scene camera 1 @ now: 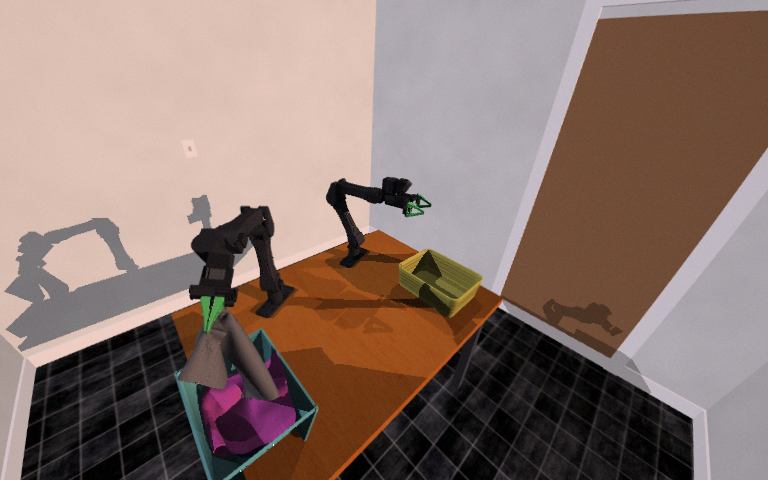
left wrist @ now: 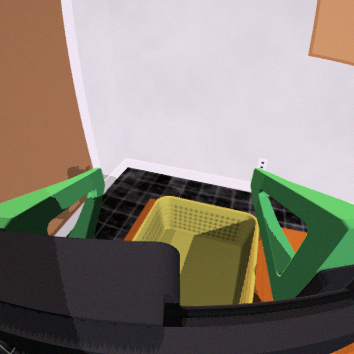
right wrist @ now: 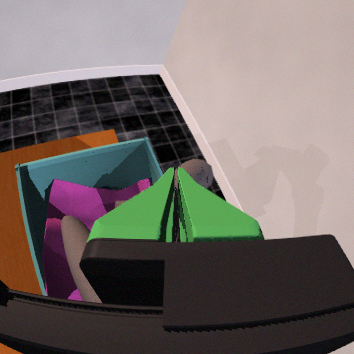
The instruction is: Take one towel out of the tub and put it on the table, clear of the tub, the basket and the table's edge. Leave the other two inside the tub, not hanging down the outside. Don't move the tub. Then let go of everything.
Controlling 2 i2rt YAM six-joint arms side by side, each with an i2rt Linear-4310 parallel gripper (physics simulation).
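My right gripper [scene camera 1: 208,327] [right wrist: 175,175] is shut on a grey-brown towel [scene camera 1: 249,359] [right wrist: 75,250], pinched thinly between its fingertips above the tub. The towel hangs in two folds; one overlaps the tub's left rim in scene camera 1. The teal tub [scene camera 1: 194,416] [right wrist: 100,164] stands at the table's near left end. A magenta towel [scene camera 1: 257,424] [right wrist: 75,199] lies crumpled inside it. The third towel cannot be made out clearly. My left gripper [scene camera 1: 426,207] [left wrist: 177,175] is open and empty, high above the table near the yellow basket.
The yellow basket [scene camera 1: 438,302] [left wrist: 210,220] stands empty on the table [scene camera 1: 351,390] [left wrist: 298,240] [right wrist: 9,210], near its right corner in scene camera 1. The table's front edge runs diagonally from the basket's corner past the tub. Both arm bases stand along the wall side.
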